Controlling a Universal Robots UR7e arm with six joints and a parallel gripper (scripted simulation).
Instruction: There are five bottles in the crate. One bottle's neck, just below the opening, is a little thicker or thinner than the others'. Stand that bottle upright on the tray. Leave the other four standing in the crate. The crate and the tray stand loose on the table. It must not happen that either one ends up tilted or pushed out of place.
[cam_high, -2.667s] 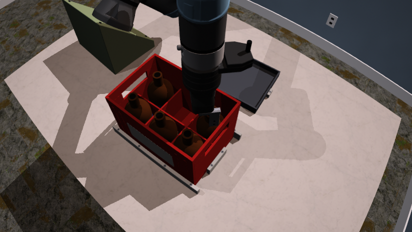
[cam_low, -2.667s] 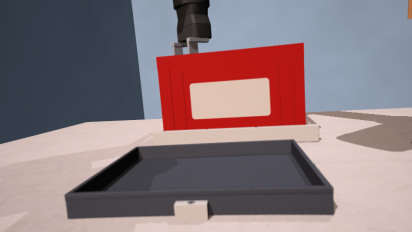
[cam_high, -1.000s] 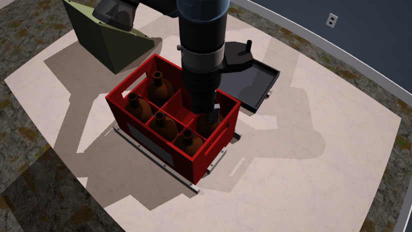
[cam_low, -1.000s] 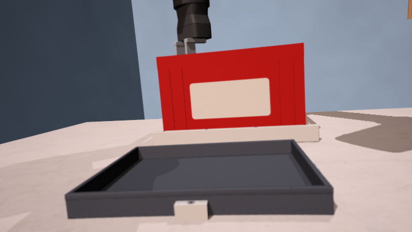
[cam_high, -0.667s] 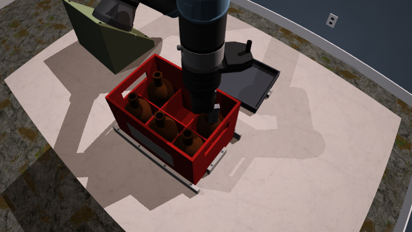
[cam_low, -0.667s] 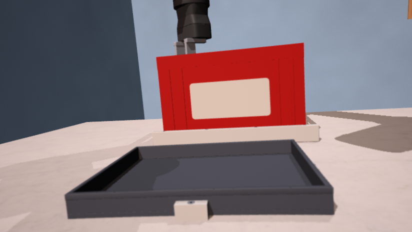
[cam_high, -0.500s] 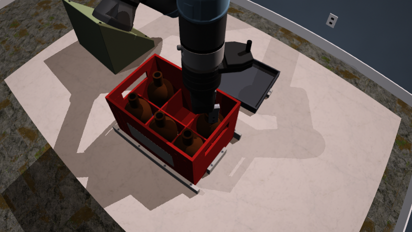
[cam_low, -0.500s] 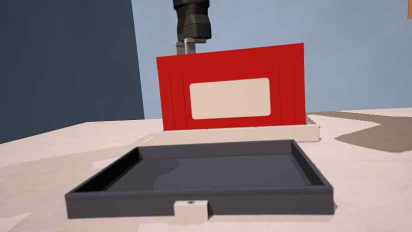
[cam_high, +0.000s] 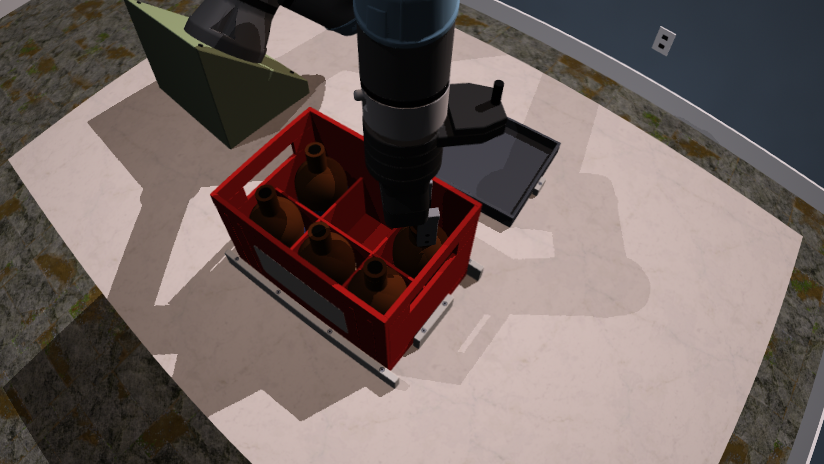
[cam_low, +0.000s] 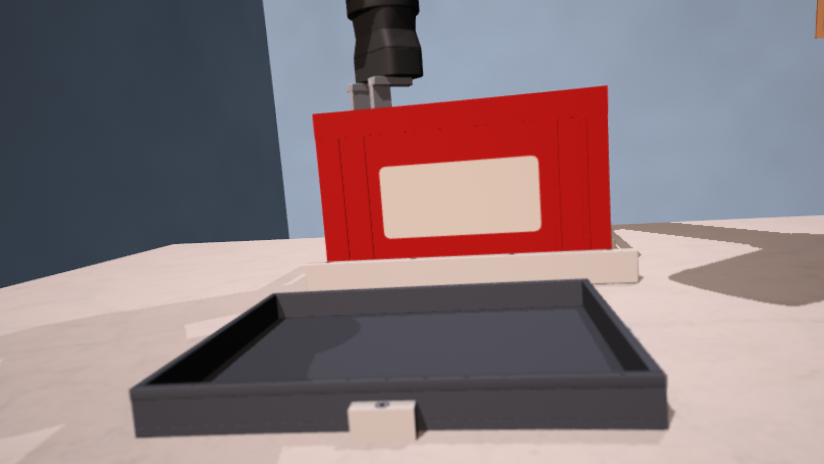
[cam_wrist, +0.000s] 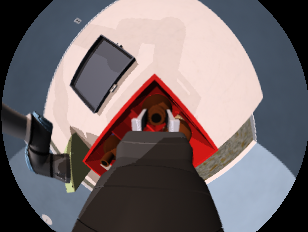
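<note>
My hand is 7 cm above the bottle. Round my hand: dark grey tray: 10 cm behind, 24 cm to the left, 15 cm below; then red crate: 8 cm behind, 5 cm to the right, 8 cm below.
</note>
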